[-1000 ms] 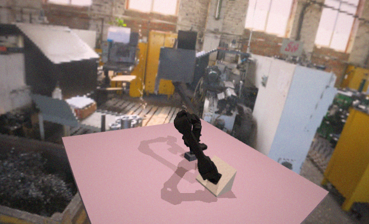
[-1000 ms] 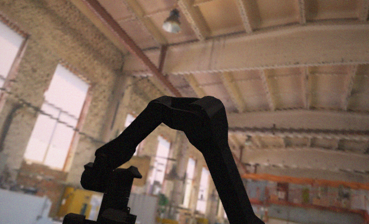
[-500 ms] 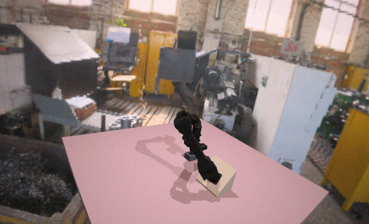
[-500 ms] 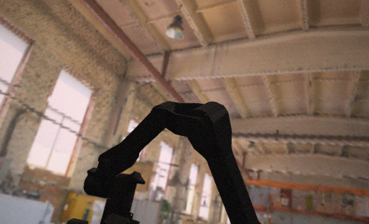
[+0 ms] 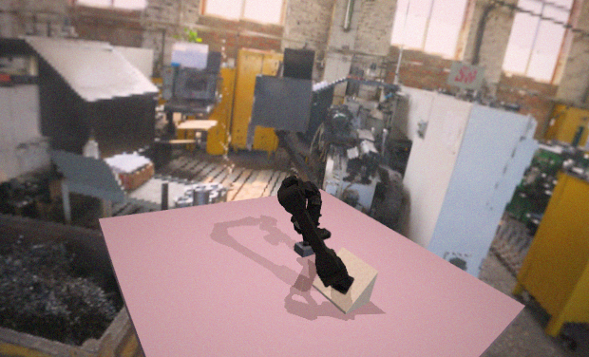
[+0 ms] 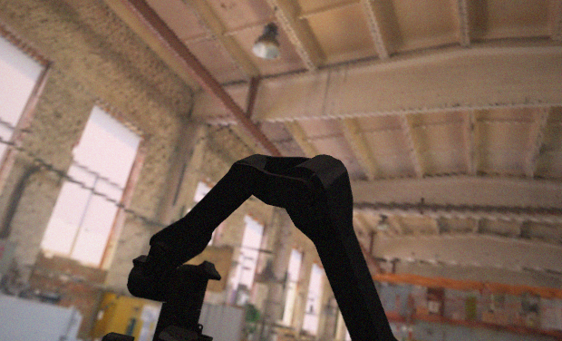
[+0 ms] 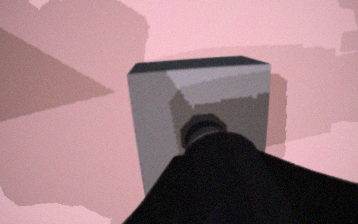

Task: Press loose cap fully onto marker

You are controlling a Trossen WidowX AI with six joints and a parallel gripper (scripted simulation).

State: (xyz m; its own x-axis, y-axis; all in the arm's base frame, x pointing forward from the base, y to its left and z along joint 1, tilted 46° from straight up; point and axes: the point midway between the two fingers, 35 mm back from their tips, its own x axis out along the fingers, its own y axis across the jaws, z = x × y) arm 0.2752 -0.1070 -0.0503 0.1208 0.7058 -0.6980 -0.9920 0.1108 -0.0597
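Right now my gripper tip is 1 cm to the right of the holder block and 2 cm above it. The rest, counted from my gripper tip: cap: 1 cm to the left, 5 cm above.
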